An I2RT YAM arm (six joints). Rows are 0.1 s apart.
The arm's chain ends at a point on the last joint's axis. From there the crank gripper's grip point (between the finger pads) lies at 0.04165 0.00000 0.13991 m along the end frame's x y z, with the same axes.
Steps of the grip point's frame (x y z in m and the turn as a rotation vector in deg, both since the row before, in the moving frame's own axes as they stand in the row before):
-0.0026, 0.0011, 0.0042, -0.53, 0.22, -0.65
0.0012, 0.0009, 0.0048, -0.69, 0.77, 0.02
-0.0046, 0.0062, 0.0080, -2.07, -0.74, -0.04
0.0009, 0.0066, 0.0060, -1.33, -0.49, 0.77
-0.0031, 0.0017, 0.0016, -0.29, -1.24, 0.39
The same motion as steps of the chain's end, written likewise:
-0.0031, 0.0003, 0.0044, -0.53, 0.22, -0.65
-0.0007, -0.0008, 0.0054, -0.69, 0.77, 0.02
-0.0028, 0.0012, 0.0076, -2.07, -0.74, -0.04
0.0021, 0.0028, 0.0057, -1.33, -0.49, 0.77
-0.0001, 0.0007, 0.0007, -0.29, -1.24, 0.39

